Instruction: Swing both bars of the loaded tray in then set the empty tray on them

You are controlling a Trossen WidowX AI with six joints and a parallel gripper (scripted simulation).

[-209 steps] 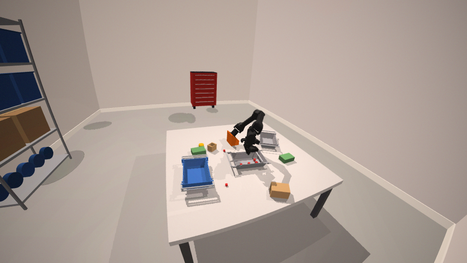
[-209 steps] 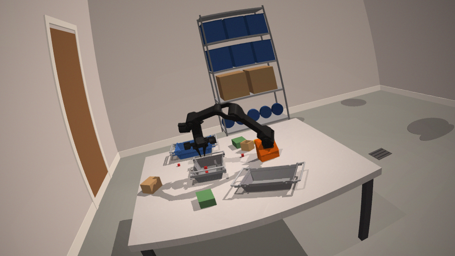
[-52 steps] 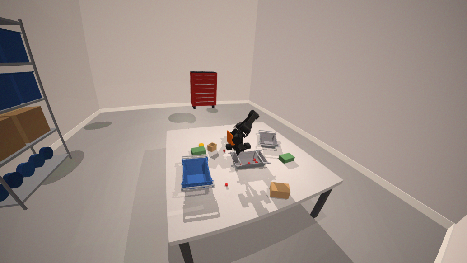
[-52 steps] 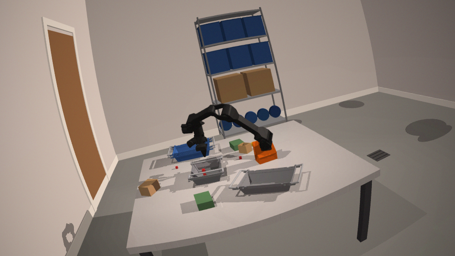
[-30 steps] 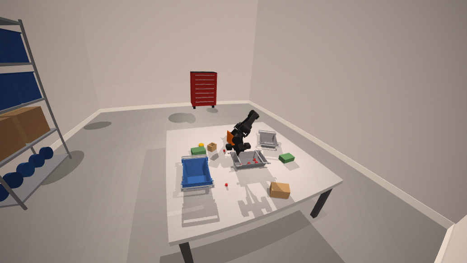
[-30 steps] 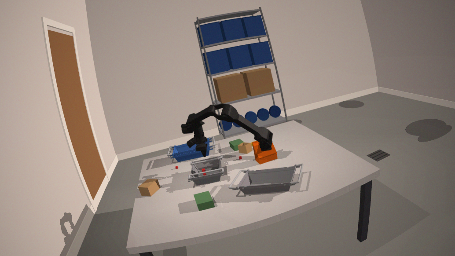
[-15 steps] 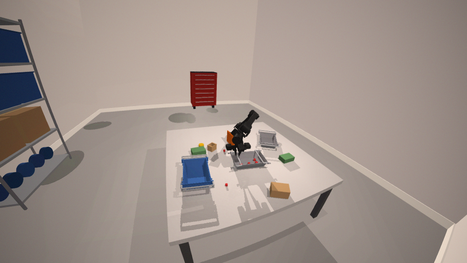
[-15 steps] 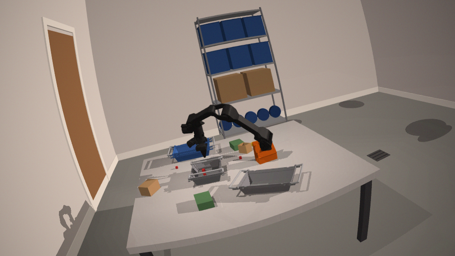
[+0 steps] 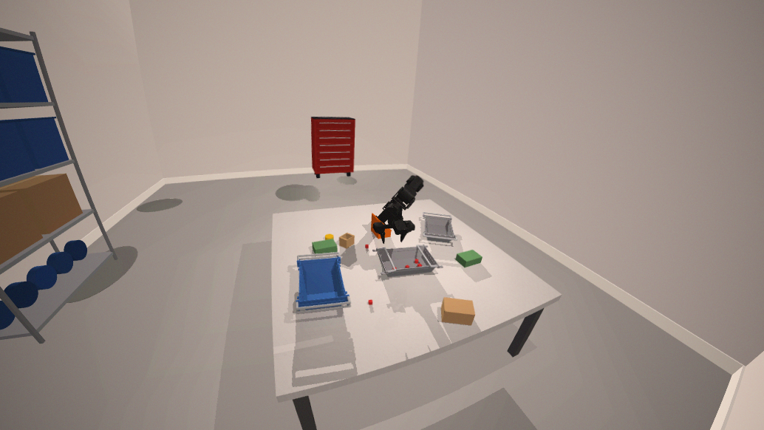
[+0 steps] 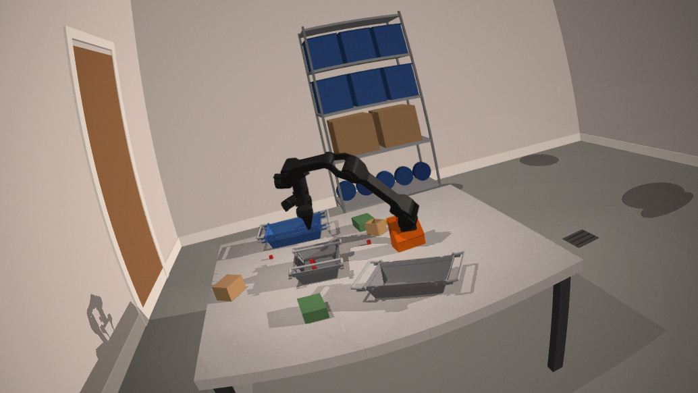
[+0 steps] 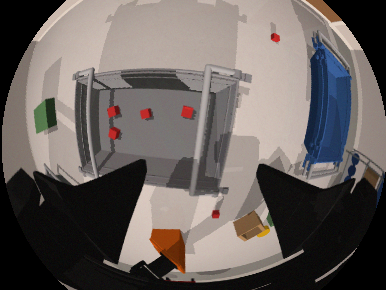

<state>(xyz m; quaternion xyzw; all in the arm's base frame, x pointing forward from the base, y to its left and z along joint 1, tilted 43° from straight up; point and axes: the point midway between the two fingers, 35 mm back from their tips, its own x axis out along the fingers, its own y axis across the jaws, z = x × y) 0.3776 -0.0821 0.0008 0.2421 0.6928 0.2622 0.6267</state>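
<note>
Now: the grey plastic tray 43 cm to the left of my gripper tip, 29 cm behind it and 11 cm below it. Also, from my gripper tip: red cube 21 cm ahead, 16 cm to the right, 15 cm below.
</note>
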